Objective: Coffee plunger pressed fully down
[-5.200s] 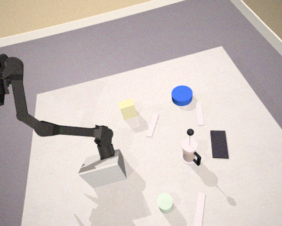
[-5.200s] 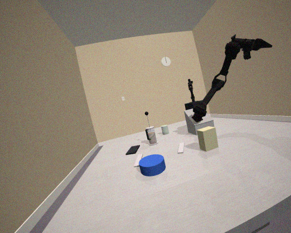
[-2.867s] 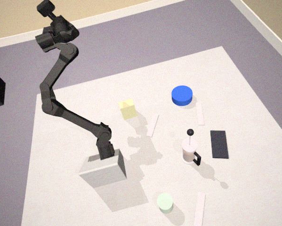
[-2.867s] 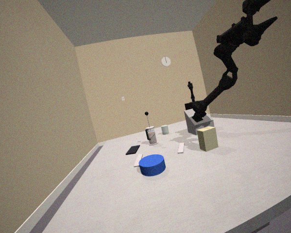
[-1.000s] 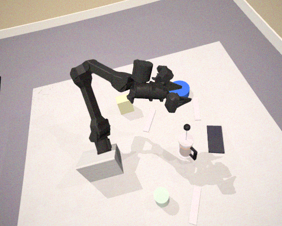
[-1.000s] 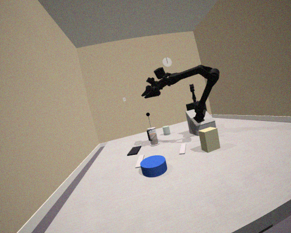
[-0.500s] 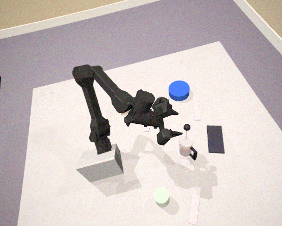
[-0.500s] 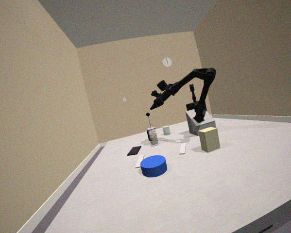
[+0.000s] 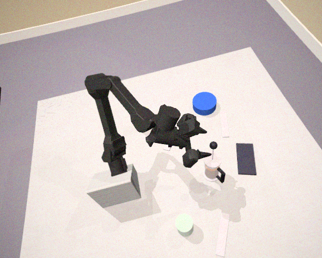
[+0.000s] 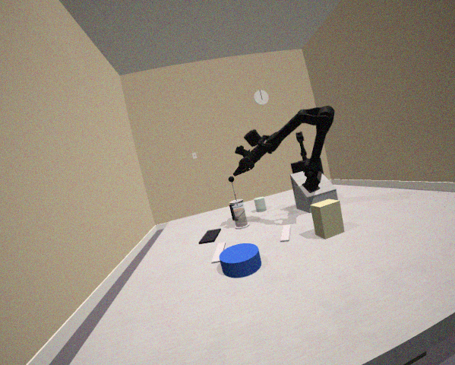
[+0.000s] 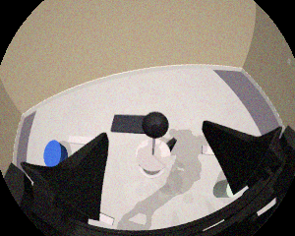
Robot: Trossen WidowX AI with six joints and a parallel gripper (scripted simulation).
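Now: gripper tip 2 cm short of the coffee press, 2 cm to the left of it and 14 cm above it. Round my gripper tip: yellow box (19 cm behind, 36 cm to the left, 20 cm below); then dark flat slab (18 cm ahead, 26 cm below); then blue disc (14 cm ahead, 35 cm to the left, 24 cm below).
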